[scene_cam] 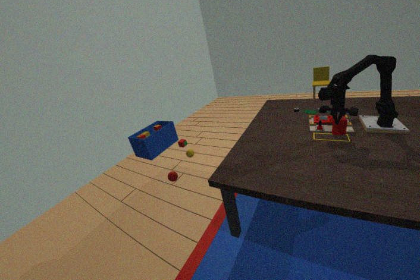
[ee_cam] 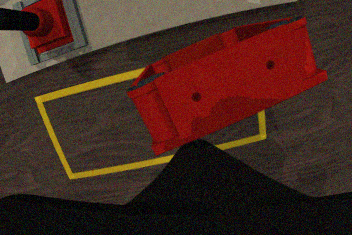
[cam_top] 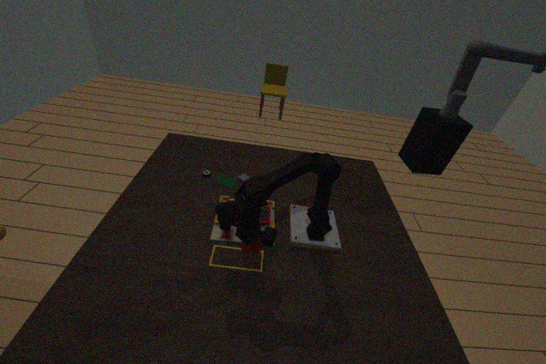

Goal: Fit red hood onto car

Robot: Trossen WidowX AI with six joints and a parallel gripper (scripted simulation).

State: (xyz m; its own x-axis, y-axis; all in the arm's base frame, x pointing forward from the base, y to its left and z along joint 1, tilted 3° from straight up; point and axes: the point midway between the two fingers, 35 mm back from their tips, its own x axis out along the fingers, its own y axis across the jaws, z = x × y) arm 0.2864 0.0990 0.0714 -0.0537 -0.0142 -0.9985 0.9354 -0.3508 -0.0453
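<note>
The red hood is 2 cm behind my gripper tip, 2 cm to the right of it and 3 cm below it. The rest, counted from my gripper tip: grey piece 1 cm ahead, 42 cm to the right, 7 cm below; green plate 11 cm ahead, 41 cm to the right, 8 cm below; grey jig plate 1 cm ahead, 19 cm to the right, 7 cm below.
</note>
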